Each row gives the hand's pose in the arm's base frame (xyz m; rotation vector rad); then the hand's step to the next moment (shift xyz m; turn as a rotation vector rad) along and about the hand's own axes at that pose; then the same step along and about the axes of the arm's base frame.
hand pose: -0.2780 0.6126 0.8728 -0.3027 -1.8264 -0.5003
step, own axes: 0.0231 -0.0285 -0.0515 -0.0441 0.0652 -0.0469
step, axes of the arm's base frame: 0.0235 -0.0508 0.0295 0.0821 0.0364 -0.0182
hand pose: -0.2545 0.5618 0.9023 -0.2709 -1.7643 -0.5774
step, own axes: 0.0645 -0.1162 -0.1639 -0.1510 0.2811 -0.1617
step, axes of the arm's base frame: 0.0653 -0.1905 0.0629 0.3091 0.1734 -0.0484
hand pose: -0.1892 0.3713 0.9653 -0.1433 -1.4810 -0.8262
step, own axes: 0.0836 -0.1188 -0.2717 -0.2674 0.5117 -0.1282
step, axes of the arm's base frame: 0.1446 -0.2720 -0.0077 0.4262 0.4058 -0.0587
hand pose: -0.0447 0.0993 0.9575 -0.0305 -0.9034 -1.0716
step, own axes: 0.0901 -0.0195 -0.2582 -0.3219 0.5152 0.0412
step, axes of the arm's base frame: 0.1607 -0.1882 -0.1180 0.3144 0.5211 0.0181
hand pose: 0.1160 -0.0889 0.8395 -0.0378 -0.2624 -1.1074
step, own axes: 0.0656 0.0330 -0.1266 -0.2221 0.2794 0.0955
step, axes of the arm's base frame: 0.0809 -0.0631 -0.1043 0.1366 0.3361 0.0698
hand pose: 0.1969 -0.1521 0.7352 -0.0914 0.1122 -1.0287
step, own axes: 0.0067 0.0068 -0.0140 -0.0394 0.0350 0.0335
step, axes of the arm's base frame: 0.0073 -0.0026 -0.0151 0.0141 0.0525 0.0307
